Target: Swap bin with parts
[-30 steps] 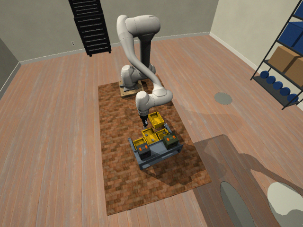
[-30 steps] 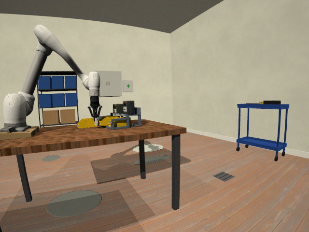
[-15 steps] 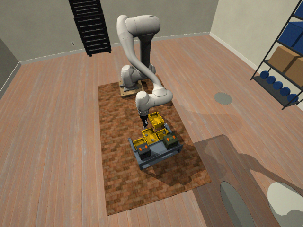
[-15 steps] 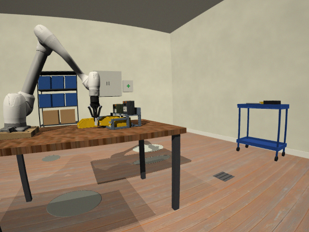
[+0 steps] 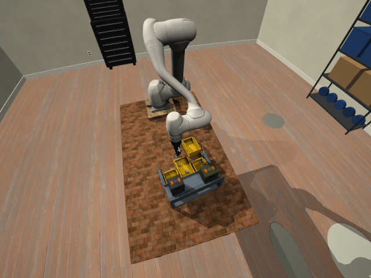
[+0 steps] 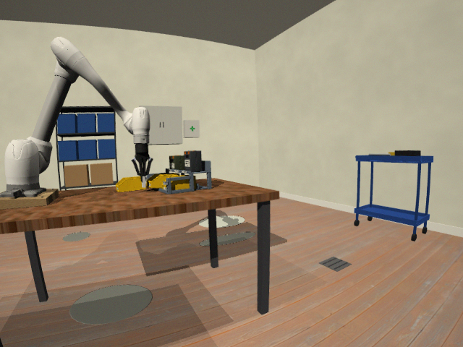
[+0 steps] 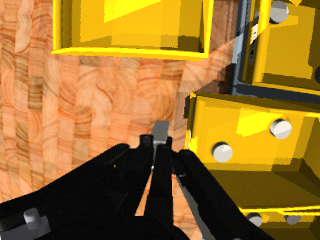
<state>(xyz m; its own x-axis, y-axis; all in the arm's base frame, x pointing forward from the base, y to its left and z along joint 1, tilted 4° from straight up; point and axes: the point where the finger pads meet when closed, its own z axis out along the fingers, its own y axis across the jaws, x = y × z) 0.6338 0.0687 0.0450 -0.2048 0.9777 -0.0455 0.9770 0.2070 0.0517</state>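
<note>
The shelf lip is 8 cm ahead of my hand, 5 cm below it and 2 cm to the left of it. The rest, counted from my hand: dark box 29 cm ahead, 11 cm above, 6 cm to the right; then board 27 cm ahead, 6 cm to the left, 4 cm above; then green box 24 cm ahead, 17 cm to the left, 9 cm above.
</note>
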